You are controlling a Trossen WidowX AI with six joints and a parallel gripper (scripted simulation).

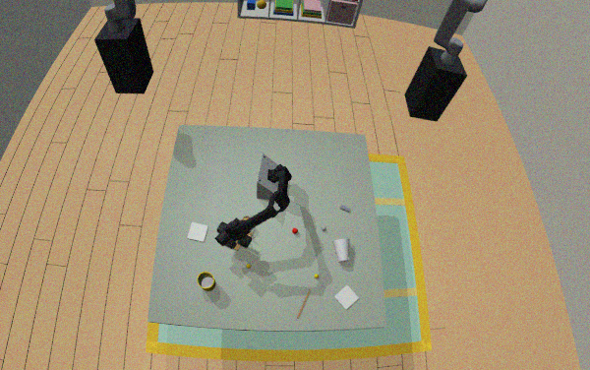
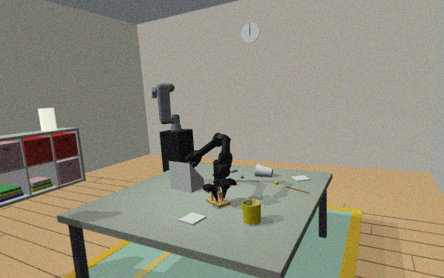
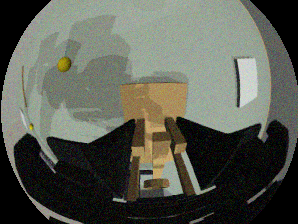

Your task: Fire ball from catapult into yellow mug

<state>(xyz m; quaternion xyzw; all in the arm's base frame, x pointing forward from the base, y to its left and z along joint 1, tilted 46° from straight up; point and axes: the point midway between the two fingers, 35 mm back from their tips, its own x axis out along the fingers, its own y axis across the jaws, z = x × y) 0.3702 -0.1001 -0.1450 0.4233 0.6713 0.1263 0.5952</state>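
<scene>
Now: gripper tip 9 cm past the red ball, 33 cm to the right of it and 2 cm above it. From my gripper tip the other things lie so: wooden stick: 33 cm ahead, 39 cm to the left, 3 cm below; then yellow mug: 26 cm ahead, 13 cm to the right; then wooden catapult: 6 cm behind, 5 cm to the left, 2 cm above.
</scene>
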